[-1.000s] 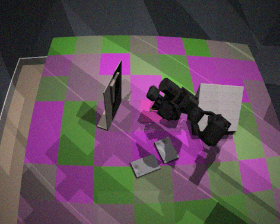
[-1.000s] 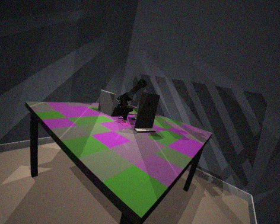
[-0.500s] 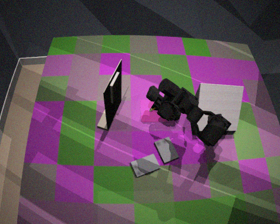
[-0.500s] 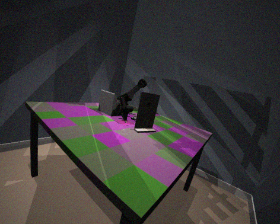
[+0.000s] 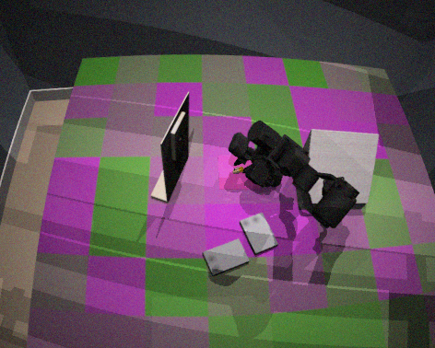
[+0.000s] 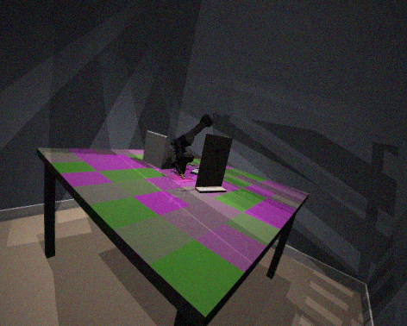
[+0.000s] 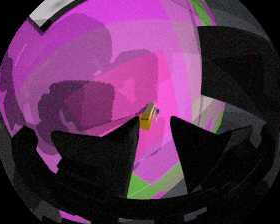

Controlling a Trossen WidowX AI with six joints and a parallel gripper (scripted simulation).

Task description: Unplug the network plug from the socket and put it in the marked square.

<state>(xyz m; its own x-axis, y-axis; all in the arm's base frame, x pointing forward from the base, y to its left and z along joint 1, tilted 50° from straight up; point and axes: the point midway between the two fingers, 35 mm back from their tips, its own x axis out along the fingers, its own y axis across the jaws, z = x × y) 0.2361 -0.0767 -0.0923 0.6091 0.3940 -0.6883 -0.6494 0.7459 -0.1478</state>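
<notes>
Now: the small yellow plug 10 mm below my gripper tip. Also, from my gripper tip: marked pink square (20 mm below); upright grey panel (190 mm ahead, 110 mm above, 10 mm to the left).
</notes>
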